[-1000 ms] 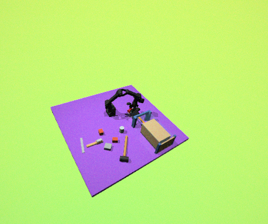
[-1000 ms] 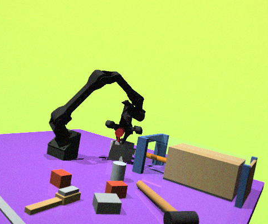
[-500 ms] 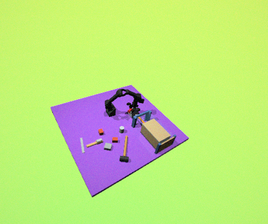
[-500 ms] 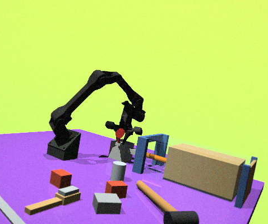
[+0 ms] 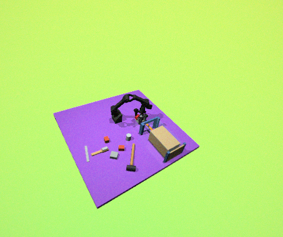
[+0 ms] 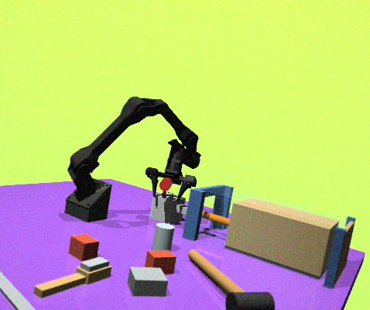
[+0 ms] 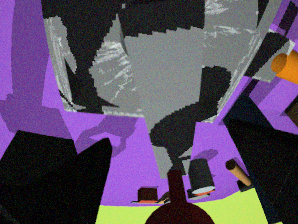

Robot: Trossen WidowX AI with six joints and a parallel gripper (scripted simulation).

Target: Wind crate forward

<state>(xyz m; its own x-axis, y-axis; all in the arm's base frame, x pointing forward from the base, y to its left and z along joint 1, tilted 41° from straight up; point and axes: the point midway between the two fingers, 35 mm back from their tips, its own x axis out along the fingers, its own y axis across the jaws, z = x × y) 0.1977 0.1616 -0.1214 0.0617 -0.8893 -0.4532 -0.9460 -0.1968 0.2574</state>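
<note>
Now: gripper tip 20 mm below the winch handle. From my gripper tip the other things lie so: red knob: 10 mm ahead, 30 mm to the right, 50 mm above; then grey winch: 40 mm behind, 50 mm to the left, 60 mm below; then grey block: 280 mm ahead, 480 mm to the right, 70 mm below.
</note>
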